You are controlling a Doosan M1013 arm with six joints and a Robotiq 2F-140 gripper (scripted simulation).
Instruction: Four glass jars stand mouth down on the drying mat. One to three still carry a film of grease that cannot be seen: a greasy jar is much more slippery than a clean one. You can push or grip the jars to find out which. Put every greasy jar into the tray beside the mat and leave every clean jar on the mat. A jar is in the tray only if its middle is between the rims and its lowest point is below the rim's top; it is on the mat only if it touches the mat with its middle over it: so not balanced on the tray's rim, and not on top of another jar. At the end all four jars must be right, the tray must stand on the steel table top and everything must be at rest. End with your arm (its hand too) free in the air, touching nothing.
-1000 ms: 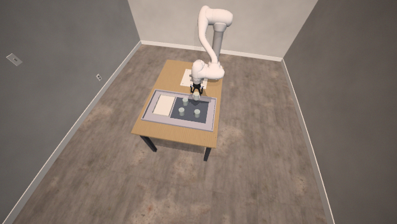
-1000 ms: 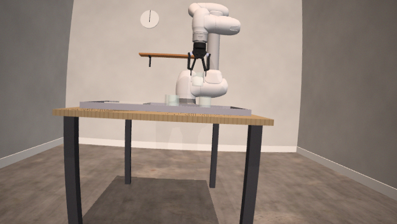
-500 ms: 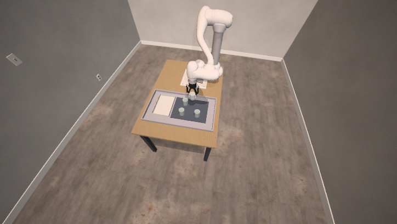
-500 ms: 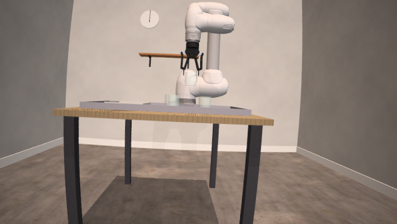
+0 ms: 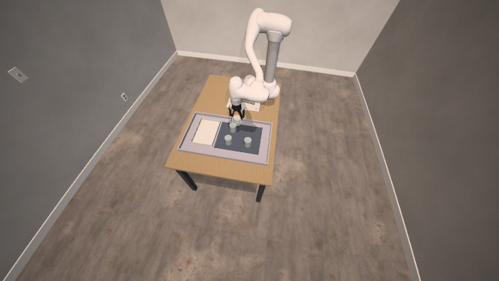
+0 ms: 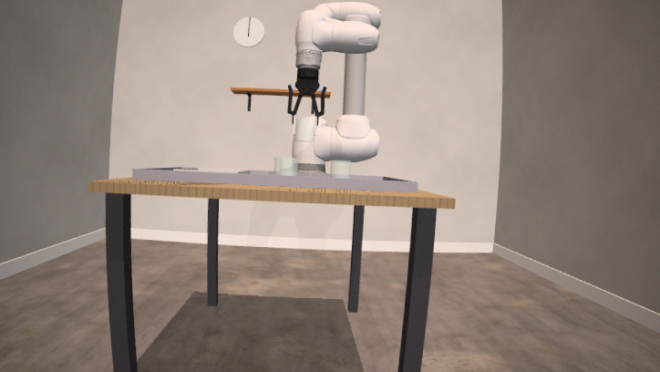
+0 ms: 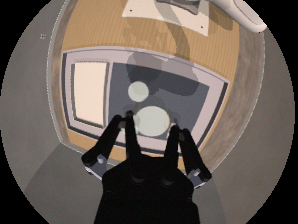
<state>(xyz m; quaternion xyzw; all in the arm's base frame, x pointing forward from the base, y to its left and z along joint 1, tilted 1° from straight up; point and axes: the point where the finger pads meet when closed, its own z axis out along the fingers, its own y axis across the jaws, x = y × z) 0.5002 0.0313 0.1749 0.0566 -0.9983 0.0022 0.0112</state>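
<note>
The cream tray lies 9 cm ahead of my hand, 29 cm to the right of it and 18 cm below it. Round my hand: dark drying mat 5 cm ahead, 3 cm to the left, 19 cm below.
</note>
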